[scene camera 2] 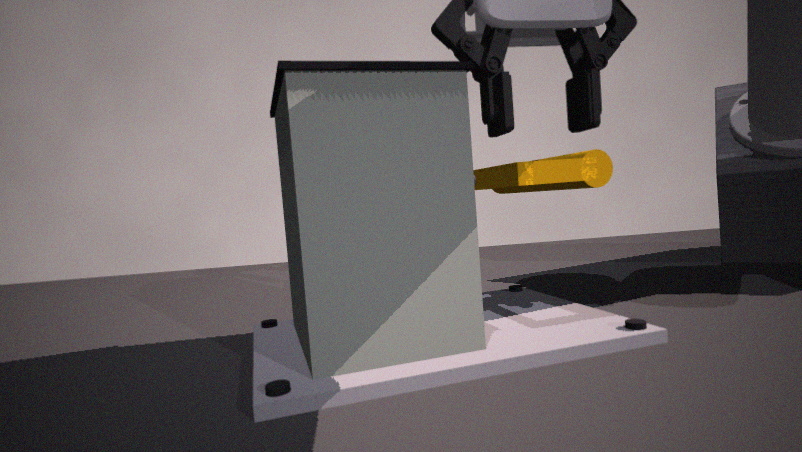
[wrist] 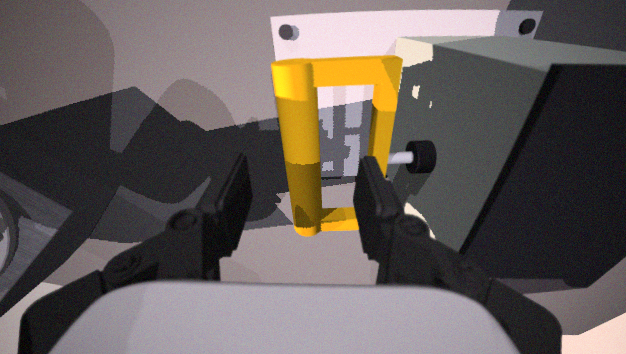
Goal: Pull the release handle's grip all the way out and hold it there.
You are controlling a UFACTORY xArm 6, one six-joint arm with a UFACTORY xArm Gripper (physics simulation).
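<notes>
The release handle is a yellow rectangular loop at the side of a grey-green box point(scene camera 2: 387, 213) point(wrist: 465, 130). Its grip point(scene camera 2: 561, 169) point(wrist: 300, 135) is the thick round bar on the side away from the box. A thin pale rod point(wrist: 400, 158) joins the loop to a black collar point(wrist: 422, 156) on the box's face. My gripper point(scene camera 2: 541, 133) point(wrist: 303, 177) is partly open and empty. It hangs above the handle, fingers pointing down. In the wrist view the grip shows between the two fingertips, and the right finger covers part of the loop's inner bar.
The box has a black lid point(scene camera 2: 373, 65) point(wrist: 560, 185), close to the left finger in the scene view. It stands on a white base plate point(scene camera 2: 567, 336) point(wrist: 390, 32) with black bolts at its corners. A dark pedestal point(scene camera 2: 758, 213) stands at the right of the scene view.
</notes>
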